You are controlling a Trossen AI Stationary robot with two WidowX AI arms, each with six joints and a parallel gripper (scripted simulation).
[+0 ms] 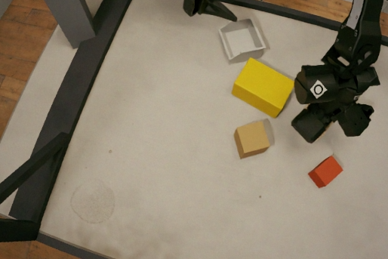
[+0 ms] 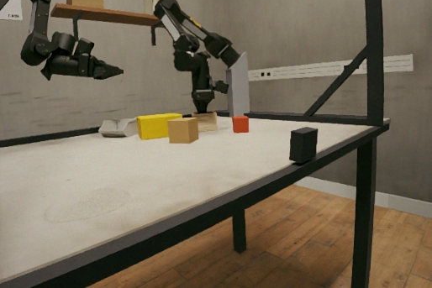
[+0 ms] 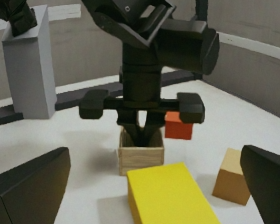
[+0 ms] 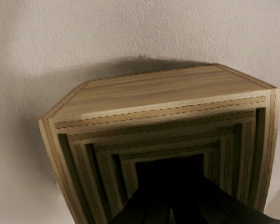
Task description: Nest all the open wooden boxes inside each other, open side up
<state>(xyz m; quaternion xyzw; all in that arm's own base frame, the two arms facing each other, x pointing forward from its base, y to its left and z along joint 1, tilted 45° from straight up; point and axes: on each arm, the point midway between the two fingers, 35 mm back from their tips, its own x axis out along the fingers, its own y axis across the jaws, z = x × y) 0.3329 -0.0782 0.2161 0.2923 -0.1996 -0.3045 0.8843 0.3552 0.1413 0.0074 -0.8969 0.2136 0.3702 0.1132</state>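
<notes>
Right now my right hand is 40 mm above the tiny wooden box. From my right hand the other things lie so: red block: 120 mm behind, 40 mm to the right, 40 mm below; tan cube: 140 mm to the left, 90 mm behind, 40 mm below.
</notes>
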